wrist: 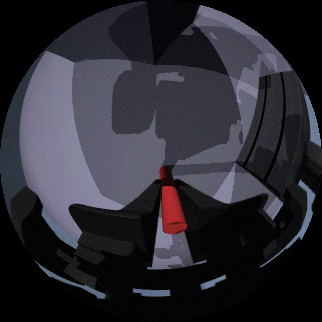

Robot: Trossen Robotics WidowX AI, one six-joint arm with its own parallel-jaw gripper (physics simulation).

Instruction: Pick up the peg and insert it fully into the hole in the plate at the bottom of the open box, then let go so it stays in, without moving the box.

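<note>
The red peg stands roughly upright on the pale table surface, its near end toward the camera. My gripper is shut on the peg, with one dark finger on each side of it below its near end. The peg's far end shows past the fingertips, in shadow at the surface. A dark box-like body, which looks like the outside of the open box, stands at the top of the view with one corner pointing toward the peg. The plate and its hole do not show.
A dark ribbed block stands at the right, its near corner not far from the peg. Large shadows lie across the surface around the peg and toward the box.
</note>
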